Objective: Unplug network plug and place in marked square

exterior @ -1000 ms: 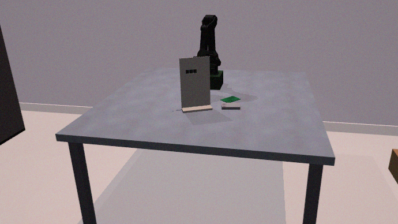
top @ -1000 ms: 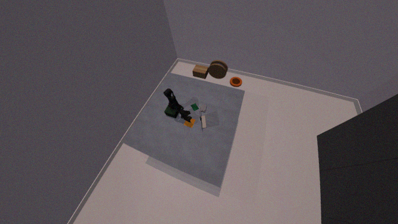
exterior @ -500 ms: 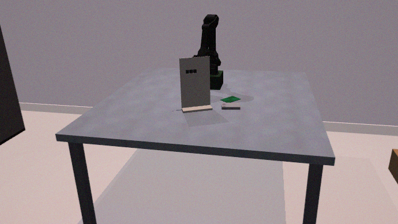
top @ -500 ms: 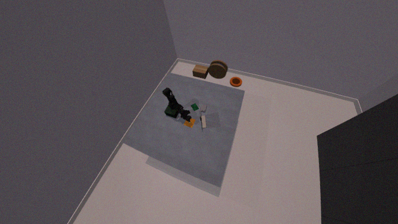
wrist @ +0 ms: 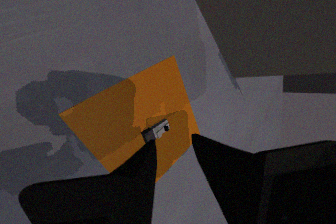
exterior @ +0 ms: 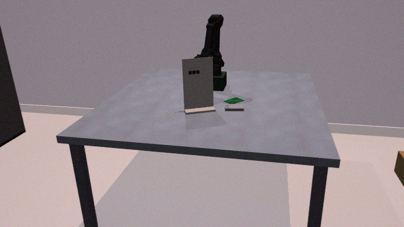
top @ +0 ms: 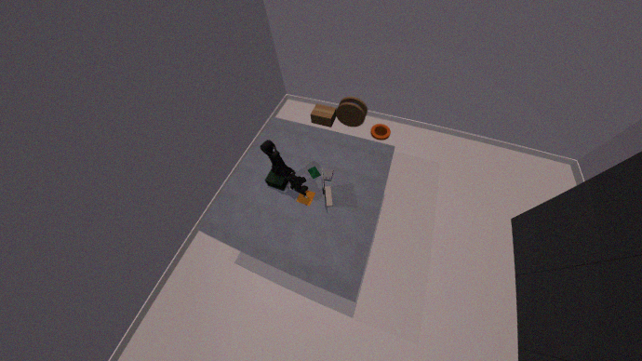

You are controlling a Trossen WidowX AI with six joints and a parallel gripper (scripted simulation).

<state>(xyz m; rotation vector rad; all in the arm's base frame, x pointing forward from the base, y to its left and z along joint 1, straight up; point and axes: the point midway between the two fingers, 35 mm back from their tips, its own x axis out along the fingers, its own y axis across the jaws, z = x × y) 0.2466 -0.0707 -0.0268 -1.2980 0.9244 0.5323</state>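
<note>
Now: gripper tip 3 cm above the network plug and 1 cm short of it. Also, from my gripper tip: orange marked square 4 cm below, 1 cm ahead; then grey upright panel 16 cm ahead, 10 cm above, 5 cm to the left; then small grey block 25 cm to the left, 9 cm ahead, 3 cm below.
</note>
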